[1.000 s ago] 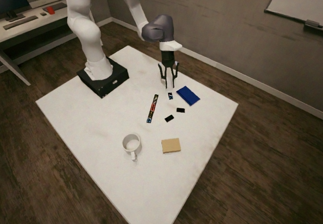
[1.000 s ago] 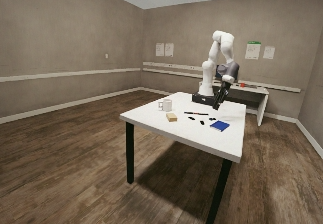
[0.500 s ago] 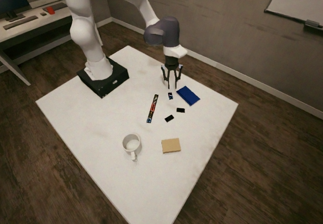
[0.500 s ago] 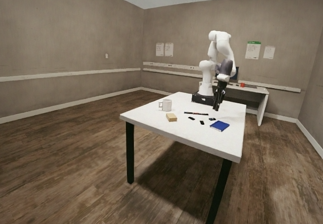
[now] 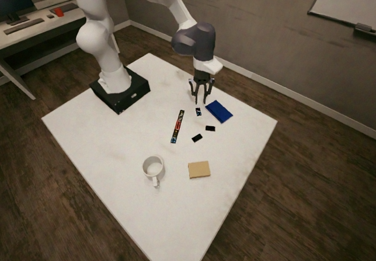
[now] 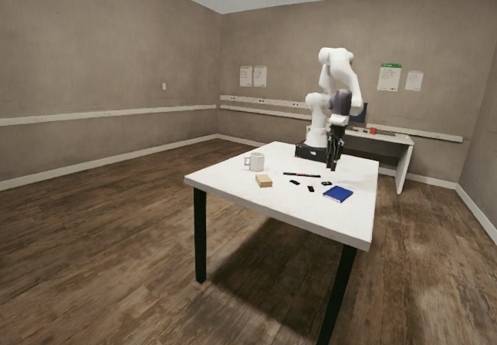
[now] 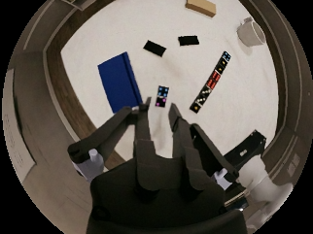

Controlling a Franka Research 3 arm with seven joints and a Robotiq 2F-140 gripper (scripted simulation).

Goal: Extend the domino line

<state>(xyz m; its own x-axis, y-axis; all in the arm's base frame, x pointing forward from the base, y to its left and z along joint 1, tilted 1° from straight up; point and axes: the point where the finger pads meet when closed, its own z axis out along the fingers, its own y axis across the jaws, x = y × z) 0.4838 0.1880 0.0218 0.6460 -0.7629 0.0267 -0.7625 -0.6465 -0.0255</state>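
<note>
My hand is 110 mm above the domino and 10 mm to the left of it. From my hand the other things lie so: tan block (300 mm to the right, 200 mm ahead, 100 mm below); white mug (430 mm to the right, 80 mm below, 40 mm ahead).
</note>
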